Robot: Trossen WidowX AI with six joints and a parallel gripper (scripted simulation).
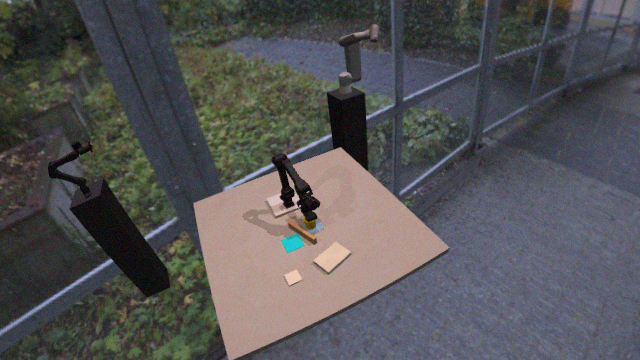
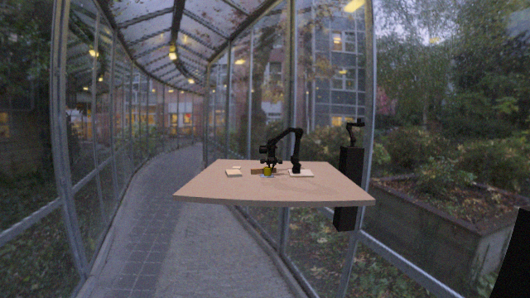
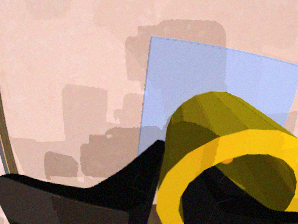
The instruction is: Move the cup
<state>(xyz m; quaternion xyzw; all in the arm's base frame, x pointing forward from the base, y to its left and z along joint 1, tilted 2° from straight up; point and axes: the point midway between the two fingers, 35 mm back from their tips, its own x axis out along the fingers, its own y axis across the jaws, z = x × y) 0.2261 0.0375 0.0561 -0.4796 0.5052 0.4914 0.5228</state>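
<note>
Right now my gripper tip is 3 cm short of the grey-blue pad and 5 cm above it. Also, from my gripper tip: cyan pad 9 cm ahead, 16 cm to the right, 5 cm below; yellow cup 2 cm ahead; wooden bar 6 cm ahead, 8 cm to the right, 2 cm below.
</note>
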